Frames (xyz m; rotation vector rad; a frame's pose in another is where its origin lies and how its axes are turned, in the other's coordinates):
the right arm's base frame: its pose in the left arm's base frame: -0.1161 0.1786 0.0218 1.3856 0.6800 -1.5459
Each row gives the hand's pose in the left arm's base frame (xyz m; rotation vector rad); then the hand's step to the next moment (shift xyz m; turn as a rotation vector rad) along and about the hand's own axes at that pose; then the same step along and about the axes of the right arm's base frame.
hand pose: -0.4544 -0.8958 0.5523 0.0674 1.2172 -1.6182
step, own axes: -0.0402 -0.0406 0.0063 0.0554 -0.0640 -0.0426
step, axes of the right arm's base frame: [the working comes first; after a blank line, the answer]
step, axes of the left arm's base frame: -0.0095 0.0199 0.0531 -0.0934 -0.0126 -0.0101

-0.0569 -0.0078 -0.0016 0.0077 -0.0795 0.0510
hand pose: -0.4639 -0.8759 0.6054 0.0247 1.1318 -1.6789
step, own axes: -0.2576 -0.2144 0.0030 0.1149 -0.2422 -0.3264
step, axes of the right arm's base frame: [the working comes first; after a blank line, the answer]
step, axes of the left arm's base frame: -0.0474 0.1851 0.2754 -0.3924 0.1341 -0.0802

-0.3171 -0.0733 -0.0800 0.0185 -0.4196 0.0445
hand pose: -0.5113 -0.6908 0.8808 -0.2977 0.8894 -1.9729
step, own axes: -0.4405 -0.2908 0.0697 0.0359 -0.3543 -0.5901
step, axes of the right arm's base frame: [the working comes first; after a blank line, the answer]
step, axes of the left arm's base frame: 0.0882 0.4226 0.3115 -0.5611 0.3580 -0.1789

-0.4075 -0.0470 -0.3394 0.0437 -0.6814 -0.0940
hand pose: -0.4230 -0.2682 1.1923 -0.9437 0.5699 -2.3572
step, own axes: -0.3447 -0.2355 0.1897 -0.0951 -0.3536 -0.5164
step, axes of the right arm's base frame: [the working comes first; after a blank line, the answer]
step, axes of the left arm's base frame: 0.2739 0.3577 0.0855 -0.4272 0.4243 -0.1954

-0.1620 0.1069 -0.4155 0.0496 -0.5932 -0.2155
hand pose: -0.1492 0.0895 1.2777 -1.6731 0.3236 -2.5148
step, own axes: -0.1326 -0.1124 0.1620 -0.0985 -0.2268 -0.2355
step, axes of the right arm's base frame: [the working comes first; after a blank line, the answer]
step, axes of the left arm's base frame: 0.2043 0.1169 -0.0326 -0.1713 0.2684 -0.1233

0.0120 0.1267 -0.2007 0.0369 -0.2871 -0.1811
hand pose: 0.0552 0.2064 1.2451 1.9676 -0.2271 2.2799
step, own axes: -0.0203 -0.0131 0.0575 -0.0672 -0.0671 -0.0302
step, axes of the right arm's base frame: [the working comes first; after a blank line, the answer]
step, axes of the left arm's base frame: 0.0613 0.0019 -0.0114 -0.0068 0.0721 -0.0685

0.0140 0.0517 -0.0319 0.0462 -0.0483 -0.0739
